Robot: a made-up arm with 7 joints.
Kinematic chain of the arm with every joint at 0, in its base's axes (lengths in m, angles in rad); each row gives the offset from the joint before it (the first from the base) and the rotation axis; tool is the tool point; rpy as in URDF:
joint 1: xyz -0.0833 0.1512 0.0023 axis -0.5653 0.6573 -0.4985
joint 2: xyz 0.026 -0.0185 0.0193 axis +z
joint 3: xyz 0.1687 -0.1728 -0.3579 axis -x
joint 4: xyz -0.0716 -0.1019 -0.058 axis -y
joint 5: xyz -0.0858 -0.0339 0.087 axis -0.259 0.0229 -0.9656
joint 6: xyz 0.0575 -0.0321 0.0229 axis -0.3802 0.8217 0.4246
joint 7: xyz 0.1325 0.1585 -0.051 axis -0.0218 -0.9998 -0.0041
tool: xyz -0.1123 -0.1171 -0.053 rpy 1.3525 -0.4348 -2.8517
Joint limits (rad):
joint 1: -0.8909..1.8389
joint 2: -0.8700..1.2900
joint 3: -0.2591..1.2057
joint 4: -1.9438..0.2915
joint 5: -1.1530..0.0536
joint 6: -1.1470..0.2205
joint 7: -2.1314..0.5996
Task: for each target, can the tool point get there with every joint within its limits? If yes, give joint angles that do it. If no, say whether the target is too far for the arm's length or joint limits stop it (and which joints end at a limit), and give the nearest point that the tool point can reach.
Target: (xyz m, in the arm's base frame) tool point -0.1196 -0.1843 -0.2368
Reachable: yes | joints 0.5776 -0.1265 0.7509 -0.3714 -0.6764 -0.9216 -0.0130
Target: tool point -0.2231 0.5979 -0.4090
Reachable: no: joint limits stop it (at a limit: joint 2, joint 3, joint 5, joint 7) | nearest point 0.0618 0.3659 -0.2584 | short by 0.397 m
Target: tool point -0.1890 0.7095 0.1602
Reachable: no: joint limits stop it (at a limit: joint 1, joint 2, joint 3, joint 5, joint 7) | nearest point 0.0529 0.5283 0.0711 | short by 0.315 m
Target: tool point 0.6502 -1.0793 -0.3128
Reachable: no: too far | nearest point 0.1883 -0.3859 -0.3217 | short by 0.833 m
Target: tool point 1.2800 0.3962 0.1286
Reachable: no: too far | nearest point 0.6096 0.3436 -0.0464 | short by 0.695 m
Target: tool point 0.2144 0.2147 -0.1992
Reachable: yes | joints 0.1179 1.0411 1.0886 -0.9308 -0.3944 -1.0343 -1.3393
